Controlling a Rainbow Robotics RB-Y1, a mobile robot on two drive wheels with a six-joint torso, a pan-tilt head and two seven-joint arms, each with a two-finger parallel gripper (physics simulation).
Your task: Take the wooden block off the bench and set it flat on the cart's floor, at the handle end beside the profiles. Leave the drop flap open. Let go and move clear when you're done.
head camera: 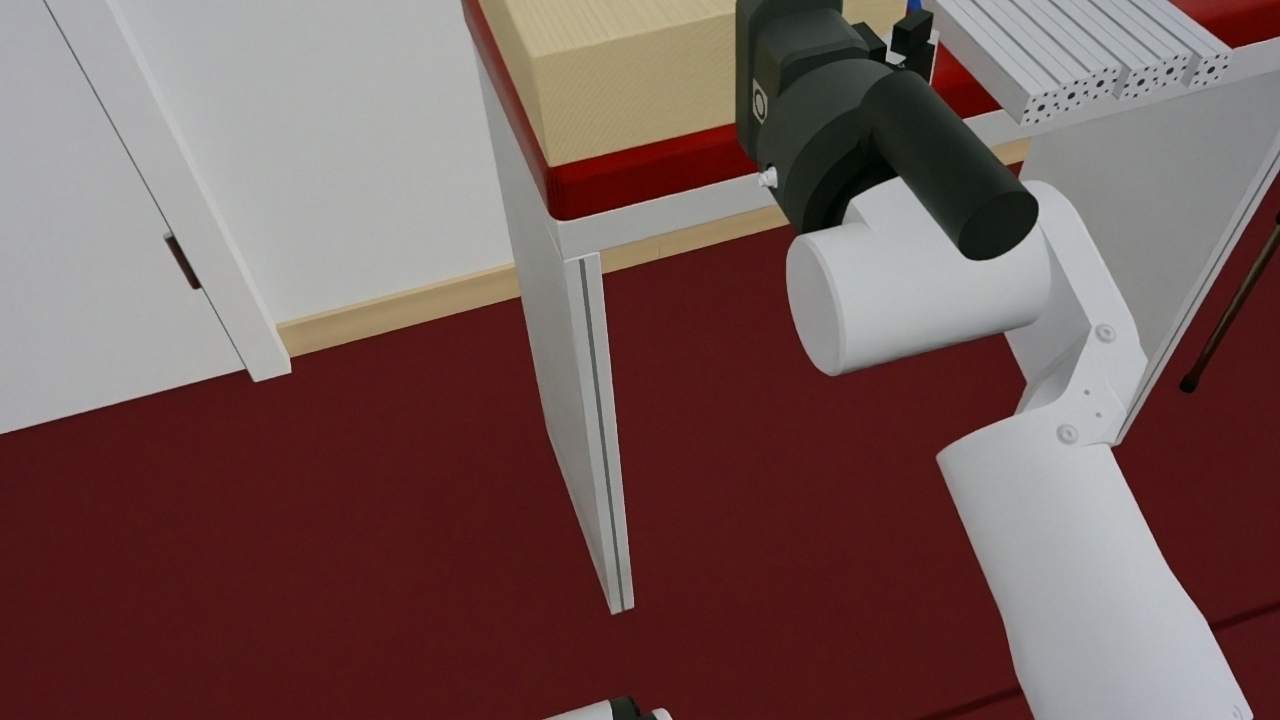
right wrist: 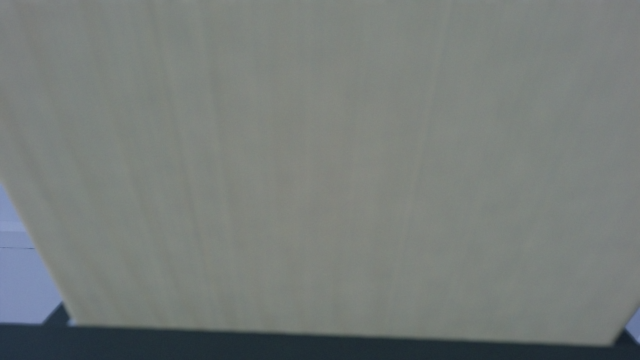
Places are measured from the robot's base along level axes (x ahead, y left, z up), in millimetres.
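Pixels of known places: right gripper, between the fingertips: (head camera: 743, 16).
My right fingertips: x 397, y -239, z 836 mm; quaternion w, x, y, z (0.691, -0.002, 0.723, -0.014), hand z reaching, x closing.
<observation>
Ahead of a thing's pixels: the offset from my right fingertips to its top centre. "pt": to the spot under its first point. Level surfaces: height alone.
The wooden block @(33 mm left, 57 mm ahead, 41 mm up) (head camera: 640, 89) (right wrist: 320, 150) is pale and thick. In the head view it is at the top, over the left end of the red-topped bench (head camera: 657, 170); whether it touches the bench top cannot be told. In the right wrist view it fills most of the picture. My right gripper (head camera: 787, 17) (right wrist: 342, 322) is shut on the block; its fingertips are hidden in the head view and only small parts of the fingers show at the lower corners of the wrist view. The cart, its drop flap and my left gripper do not show.
Grey metal profiles @(pt 272 mm right, 6 mm ahead, 90 mm down) (head camera: 1074, 53) lie on the bench right of my right gripper. White bench side panels (head camera: 572, 385) (head camera: 1127, 205) reach down to the dark red floor @(836 mm down) (head camera: 358, 537). A white wall and door stand at the left. A thin dark rod (head camera: 1233, 308) is at the right edge.
</observation>
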